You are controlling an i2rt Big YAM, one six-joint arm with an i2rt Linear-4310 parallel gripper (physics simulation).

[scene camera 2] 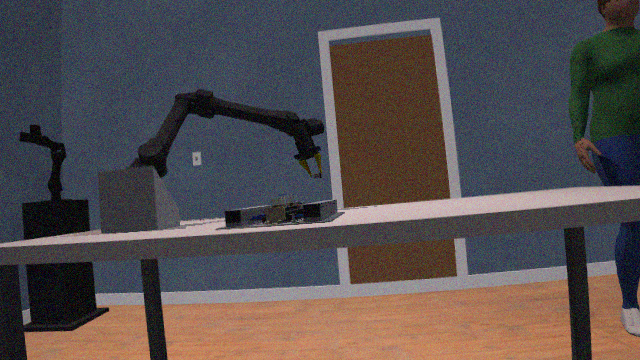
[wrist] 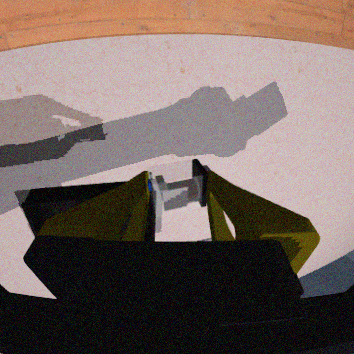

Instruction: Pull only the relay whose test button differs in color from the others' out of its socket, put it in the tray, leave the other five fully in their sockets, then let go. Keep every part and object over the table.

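Places are measured from the arm's base along level axes (x ahead, y left, z up), in centimetres.
Pixels of known places: gripper, fingertip midpoint: (scene camera 2: 316,175) (wrist: 177,178); arm's base at its link origin: (scene camera 2: 131,187).
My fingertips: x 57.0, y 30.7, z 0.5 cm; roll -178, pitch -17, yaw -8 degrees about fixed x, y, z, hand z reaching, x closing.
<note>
For each thing: its top centre in the pictures, then the offset to it from my fingertips.
- clear-bodied relay at its top centre: (wrist: 185,195) (scene camera 2: 316,172) dx +0.2, dy -0.8, dz +0.9 cm
- dark flat-sided object at its top centre: (wrist: 96,230) dx -10.2, dy -12.2, dz -10.3 cm
My gripper (scene camera 2: 314,172) (wrist: 177,178) is shut on a clear-bodied relay (scene camera 2: 317,176) (wrist: 182,195), held sideways between the yellow fingertips. Its black end lies against the right finger and a small blue part shows by the left finger in the wrist view. The gripper holds it in the air, above the right end of the socket assembly (scene camera 2: 275,214) in the scene view. That assembly stands low on the table, between dark-ended long parts. The relays in it are too small to tell apart. I cannot make out the tray for certain.
A dark flat-sided object (wrist: 75,192) shows behind the left finger in the wrist view. The grey block (scene camera 2: 127,200) under the arm's base stands at the left of the table (scene camera 2: 425,220). A person (scene camera 2: 612,90) stands beyond the table at the right.
</note>
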